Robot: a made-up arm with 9 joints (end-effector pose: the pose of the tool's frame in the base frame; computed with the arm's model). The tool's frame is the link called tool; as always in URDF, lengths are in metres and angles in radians. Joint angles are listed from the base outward.
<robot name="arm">
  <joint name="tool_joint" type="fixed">
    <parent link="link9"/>
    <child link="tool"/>
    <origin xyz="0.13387 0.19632 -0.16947" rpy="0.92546 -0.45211 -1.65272"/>
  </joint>
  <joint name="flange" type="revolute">
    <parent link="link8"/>
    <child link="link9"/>
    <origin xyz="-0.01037 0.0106 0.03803" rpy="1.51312 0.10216 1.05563"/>
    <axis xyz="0 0 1"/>
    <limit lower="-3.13" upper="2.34"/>
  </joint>
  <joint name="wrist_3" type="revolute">
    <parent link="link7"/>
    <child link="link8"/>
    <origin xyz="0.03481 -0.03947 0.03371" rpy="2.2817 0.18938 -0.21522"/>
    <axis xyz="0 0 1"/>
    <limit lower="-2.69" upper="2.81"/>
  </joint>
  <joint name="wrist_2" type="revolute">
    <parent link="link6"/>
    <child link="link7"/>
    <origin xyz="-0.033 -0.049 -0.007" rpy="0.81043 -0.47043 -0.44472"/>
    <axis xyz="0 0 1"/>
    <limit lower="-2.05" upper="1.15"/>
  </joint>
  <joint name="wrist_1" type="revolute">
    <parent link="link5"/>
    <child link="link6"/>
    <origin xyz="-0.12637 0.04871 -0.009" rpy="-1.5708 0 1.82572"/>
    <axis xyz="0 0 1"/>
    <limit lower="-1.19" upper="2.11"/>
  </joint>
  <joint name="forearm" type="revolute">
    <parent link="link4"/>
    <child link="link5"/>
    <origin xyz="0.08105 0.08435 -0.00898" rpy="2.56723 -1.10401 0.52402"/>
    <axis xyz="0 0 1"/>
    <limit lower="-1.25" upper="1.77"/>
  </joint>
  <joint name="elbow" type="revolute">
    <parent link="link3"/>
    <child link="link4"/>
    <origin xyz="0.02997 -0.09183 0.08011" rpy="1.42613 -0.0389 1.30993"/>
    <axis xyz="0 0 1"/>
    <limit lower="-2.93" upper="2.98"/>
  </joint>
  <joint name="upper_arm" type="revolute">
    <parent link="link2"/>
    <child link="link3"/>
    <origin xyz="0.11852 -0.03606 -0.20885" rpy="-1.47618 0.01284 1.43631"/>
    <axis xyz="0 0 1"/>
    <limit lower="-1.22" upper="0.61"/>
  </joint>
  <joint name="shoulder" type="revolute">
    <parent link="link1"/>
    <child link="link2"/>
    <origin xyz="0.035 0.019 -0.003" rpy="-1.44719 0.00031 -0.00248"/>
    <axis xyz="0 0 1"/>
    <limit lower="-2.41" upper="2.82"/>
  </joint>
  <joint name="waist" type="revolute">
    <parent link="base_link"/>
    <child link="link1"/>
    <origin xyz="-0.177 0.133 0.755" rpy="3.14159 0 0"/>
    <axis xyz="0 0 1"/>
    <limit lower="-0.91" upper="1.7"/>
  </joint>
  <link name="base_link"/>
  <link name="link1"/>
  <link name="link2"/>
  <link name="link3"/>
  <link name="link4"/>
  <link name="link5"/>
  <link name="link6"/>
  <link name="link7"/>
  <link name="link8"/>
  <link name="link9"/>
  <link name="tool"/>
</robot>
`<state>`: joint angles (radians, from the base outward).
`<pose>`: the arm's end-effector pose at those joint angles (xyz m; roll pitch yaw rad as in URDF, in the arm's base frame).
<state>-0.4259 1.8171 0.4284 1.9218 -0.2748 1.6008 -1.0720 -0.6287 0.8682</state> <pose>-0.0498 0.0877 0.4932 0.0391 -0.2151 2.2249</pose>
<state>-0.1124 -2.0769 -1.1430 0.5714 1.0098 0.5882 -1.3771 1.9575 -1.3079</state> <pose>-0.3687 0.3596 1.1183 1.6338 0.7794 0.6300</pose>
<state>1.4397 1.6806 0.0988 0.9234 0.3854 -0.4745 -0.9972 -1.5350 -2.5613</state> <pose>-0.1228 -0.1538 0.4562 1.0210 -0.7211 2.1333</pose>
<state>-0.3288 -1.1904 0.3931 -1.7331 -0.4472 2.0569 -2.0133 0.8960 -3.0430</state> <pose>-0.1110 0.1090 0.8851 2.8190 0.7930 1.7026</pose>
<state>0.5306 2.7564 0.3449 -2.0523 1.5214 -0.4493 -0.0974 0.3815 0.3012</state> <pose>-0.3458 0.2519 0.6403 0.6520 -0.7472 1.6276</pose>
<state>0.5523 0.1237 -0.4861 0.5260 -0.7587 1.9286 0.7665 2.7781 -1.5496</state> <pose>-0.0353 0.4045 0.6978 0.8879 -0.2206 -0.9433</pose>
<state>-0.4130 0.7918 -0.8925 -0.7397 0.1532 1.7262 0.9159 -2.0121 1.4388</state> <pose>0.1315 0.3800 0.4772 0.4771 -0.4431 -2.8895</pose>
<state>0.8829 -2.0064 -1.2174 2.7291 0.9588 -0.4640 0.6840 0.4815 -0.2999</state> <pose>-0.4164 0.4660 1.0090 0.8367 1.0394 0.6222</pose>
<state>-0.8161 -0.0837 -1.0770 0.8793 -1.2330 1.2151 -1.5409 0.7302 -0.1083</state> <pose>-0.4725 0.4207 0.7626 2.5857 -0.6698 -0.7237</pose>
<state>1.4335 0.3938 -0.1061 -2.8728 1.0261 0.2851 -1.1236 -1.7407 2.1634</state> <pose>-0.2945 -0.3219 0.8529 1.9079 0.2769 1.2925</pose>
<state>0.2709 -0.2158 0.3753 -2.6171 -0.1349 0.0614 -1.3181 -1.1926 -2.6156</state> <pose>0.0980 0.0693 0.4056 -0.4194 -0.8501 1.6853</pose>
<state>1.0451 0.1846 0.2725 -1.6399 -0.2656 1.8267 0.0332 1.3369 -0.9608</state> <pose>0.0454 -0.2318 0.7508 -0.3165 0.3586 2.0814</pose>
